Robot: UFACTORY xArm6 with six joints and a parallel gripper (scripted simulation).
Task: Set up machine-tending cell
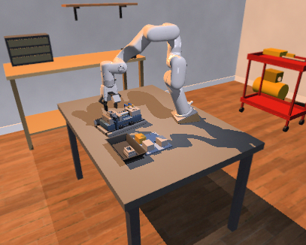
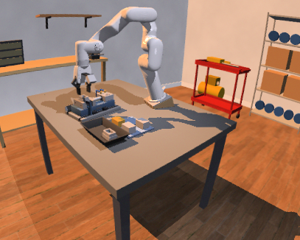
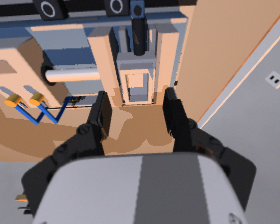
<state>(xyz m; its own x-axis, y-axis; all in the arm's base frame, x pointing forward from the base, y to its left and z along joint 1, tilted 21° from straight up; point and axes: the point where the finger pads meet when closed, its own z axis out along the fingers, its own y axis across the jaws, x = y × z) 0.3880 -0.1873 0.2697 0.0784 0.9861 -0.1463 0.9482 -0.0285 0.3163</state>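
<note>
Now: hand 1 cm short of the work stop rod, 5 cm to the right of it and 6 cm above it. From my hand the other things lie so: brass blank 1 cm behind, 26 cm to the left, 12 cm below; vise 6 cm behind, 1 cm to the left, 11 cm below; white cylinder rod 8 cm behind, 1 cm to the left, 7 cm below.
</note>
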